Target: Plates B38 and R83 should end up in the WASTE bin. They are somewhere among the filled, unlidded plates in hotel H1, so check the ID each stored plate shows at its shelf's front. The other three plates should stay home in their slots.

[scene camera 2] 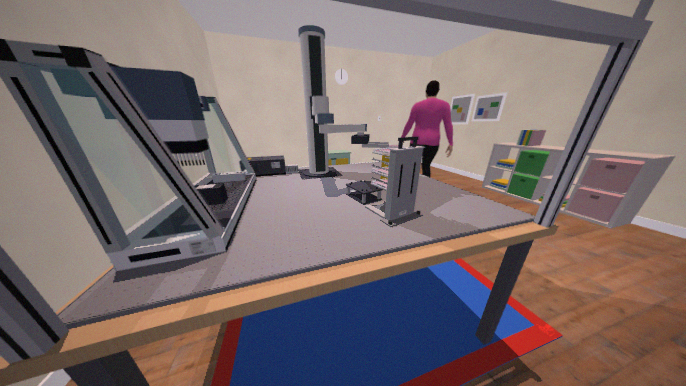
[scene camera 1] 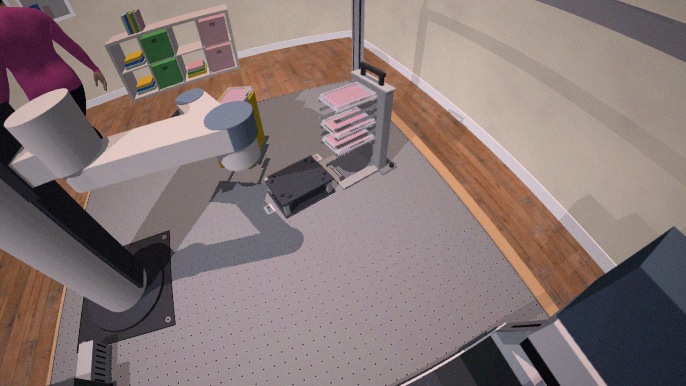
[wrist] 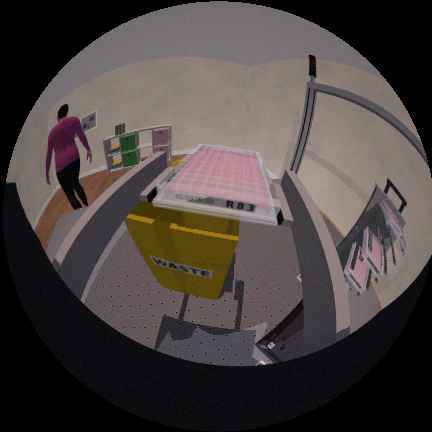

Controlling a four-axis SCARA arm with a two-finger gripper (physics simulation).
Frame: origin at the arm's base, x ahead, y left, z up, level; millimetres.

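Seen in the pictures: gripper, fingertip midpoint: (scene camera 2: 388, 144) (scene camera 1: 229, 99) (wrist: 222, 167); arm's base at its link origin: (scene camera 2: 319, 174) (scene camera 1: 128, 289).
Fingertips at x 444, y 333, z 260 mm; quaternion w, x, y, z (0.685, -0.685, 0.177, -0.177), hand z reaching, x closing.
Observation:
Pixels of each thing's top centre, then the offset from my fingertips to it. "pt": a spot on its surface instead.
- plate R83 at its top centre: (wrist: 224, 160) (scene camera 1: 232, 96) dx +10, dy +20, dz -2 mm
- yellow WASTE bin at its top centre: (wrist: 194, 183) (scene camera 1: 229, 105) dx -9, dy +60, dz -48 mm
- top plate at its top centre: (wrist: 395, 218) (scene camera 1: 348, 93) (scene camera 2: 391, 150) dx +298, dy -164, dz +18 mm
- middle plate at its top centre: (wrist: 374, 247) (scene camera 1: 348, 119) (scene camera 2: 389, 170) dx +298, dy -164, dz -66 mm
- lower plate at a spot on its surface: (scene camera 1: 348, 140) pt dx +282, dy -202, dz -106 mm
My gripper (wrist: 222, 167) is shut on plate R83 (wrist: 220, 172) (scene camera 1: 238, 93), a pink plate whose front label reads R83 in the wrist view. The plate looks level and is over the yellow WASTE bin (wrist: 185, 242) (scene camera 1: 259, 120), above its rim. The arm hides much of the bin and the fingers in scene camera 1. Hotel H1 (scene camera 1: 384, 122) (scene camera 2: 404, 180) holds a top plate (scene camera 1: 348, 95), a middle plate (scene camera 1: 349, 121) and a lower plate (scene camera 1: 348, 140). Their IDs cannot be read. Plate B38 cannot be identified in these views.
A dark low stand (scene camera 1: 300, 179) (scene camera 2: 364, 187) is between the arm and the hotel. A large framed machine (scene camera 2: 170, 150) stands on the table's other side. A person in a pink top (scene camera 1: 37, 60) (scene camera 2: 431, 120) (wrist: 67, 147) stands beyond the table, near a shelf unit.

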